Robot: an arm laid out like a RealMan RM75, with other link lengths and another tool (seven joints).
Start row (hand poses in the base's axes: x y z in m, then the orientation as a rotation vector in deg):
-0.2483 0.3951 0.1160 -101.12 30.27 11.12
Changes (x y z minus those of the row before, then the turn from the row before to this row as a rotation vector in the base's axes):
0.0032 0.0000 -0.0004 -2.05 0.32 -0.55
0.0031 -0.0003 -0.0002 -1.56 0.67 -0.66
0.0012 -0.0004 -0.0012 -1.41 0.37 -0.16
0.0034 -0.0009 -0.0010 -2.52 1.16 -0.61
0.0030 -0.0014 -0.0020 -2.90 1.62 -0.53
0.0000 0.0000 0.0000 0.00 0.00 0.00
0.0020 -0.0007 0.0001 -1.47 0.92 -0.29
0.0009 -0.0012 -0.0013 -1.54 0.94 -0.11
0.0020 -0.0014 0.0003 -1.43 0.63 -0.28
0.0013 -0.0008 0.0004 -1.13 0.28 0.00
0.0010 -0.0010 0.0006 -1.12 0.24 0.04
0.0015 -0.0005 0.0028 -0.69 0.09 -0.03
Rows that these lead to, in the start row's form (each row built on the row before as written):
-0.2451 0.3951 0.1156 -102.94 31.35 10.54
-0.2420 0.3948 0.1154 -104.25 32.70 10.31
-0.2408 0.3944 0.1142 -105.57 33.36 10.18
-0.2374 0.3935 0.1132 -107.81 35.19 10.19
-0.2344 0.3921 0.1112 -110.44 37.35 10.58
-0.2344 0.3921 0.1112 -110.44 37.35 10.58
-0.2324 0.3914 0.1113 -111.76 38.54 10.86
-0.2315 0.3902 0.1100 -113.21 39.59 11.25
-0.2295 0.3888 0.1103 -114.48 40.59 11.27
-0.2282 0.3880 0.1107 -115.56 41.02 11.19
-0.2272 0.3870 0.1113 -116.65 41.39 11.10
-0.2257 0.3865 0.1141 -117.30 41.63 10.95

